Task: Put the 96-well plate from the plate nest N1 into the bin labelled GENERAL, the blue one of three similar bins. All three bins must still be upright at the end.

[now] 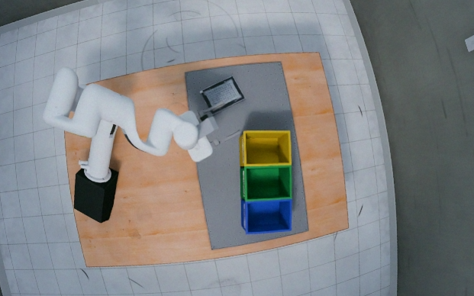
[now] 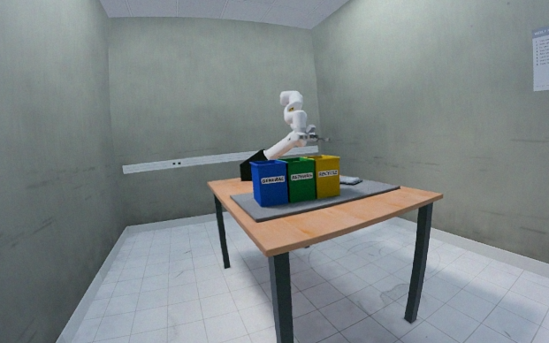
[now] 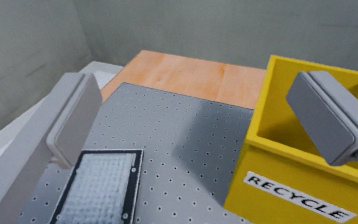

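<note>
Right now my hand is 2 cm past the clear 96-well plate, 15 cm to the right of it and 24 cm above it. From my hand the other things lie so: green bin: 19 cm ahead, 20 cm to the right, 17 cm below; black plate nest N1: 2 cm behind, 15 cm to the left, 25 cm below; yellow bin: 17 cm ahead, 7 cm to the right, 17 cm below.
</note>
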